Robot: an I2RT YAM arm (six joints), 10 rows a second.
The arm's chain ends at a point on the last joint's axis. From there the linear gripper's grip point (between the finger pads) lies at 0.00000 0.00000 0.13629 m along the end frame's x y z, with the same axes.
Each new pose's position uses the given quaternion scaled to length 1; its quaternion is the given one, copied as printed.
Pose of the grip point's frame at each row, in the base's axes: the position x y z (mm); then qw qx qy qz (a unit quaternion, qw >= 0):
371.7 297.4 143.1 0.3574 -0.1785 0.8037 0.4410
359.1 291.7 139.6 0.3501 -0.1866 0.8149 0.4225
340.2 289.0 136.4 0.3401 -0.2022 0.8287 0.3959
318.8 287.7 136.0 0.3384 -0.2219 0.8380 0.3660
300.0 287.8 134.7 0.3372 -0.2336 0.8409 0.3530
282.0 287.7 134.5 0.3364 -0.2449 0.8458 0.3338
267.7 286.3 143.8 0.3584 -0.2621 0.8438 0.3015
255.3 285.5 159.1 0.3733 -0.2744 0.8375 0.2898
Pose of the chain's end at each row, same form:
314.9 183.4 191.6 0.3574 -0.1785 0.8037 0.4410
302.8 180.0 193.8 0.3501 -0.1866 0.8149 0.4225
285.2 180.8 198.4 0.3401 -0.2022 0.8287 0.3959
263.6 183.6 204.6 0.3384 -0.2219 0.8380 0.3660
245.2 185.4 206.0 0.3372 -0.2336 0.8409 0.3530
226.7 188.3 209.6 0.3364 -0.2449 0.8458 0.3338
206.8 191.4 220.3 0.3584 -0.2621 0.8438 0.3015
191.8 191.4 234.5 0.3733 -0.2744 0.8375 0.2898

